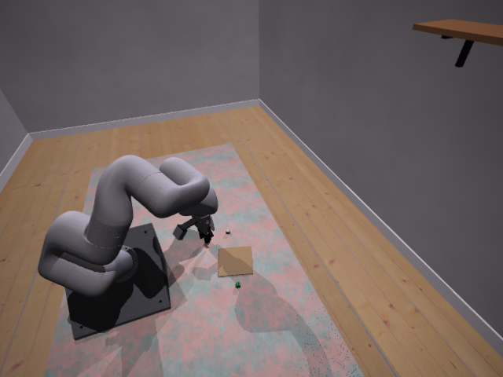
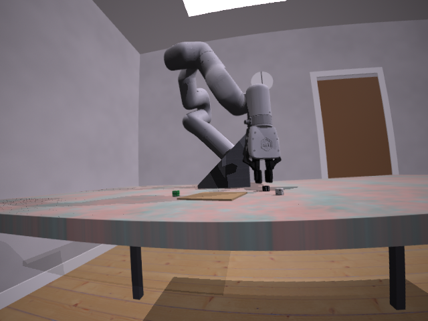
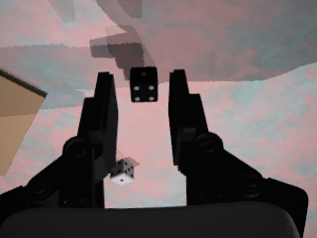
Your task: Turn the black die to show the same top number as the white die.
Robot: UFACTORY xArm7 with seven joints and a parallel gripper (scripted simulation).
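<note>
Right now my hand is 40 mm above the black die and 10 mm short of it. Also, from my hand: green die 250 mm to the right, 90 mm ahead, 40 mm below; tan mat 130 mm to the right, 100 mm ahead, 40 mm below; white die 110 mm ahead, 40 mm below, 30 mm to the left.
</note>
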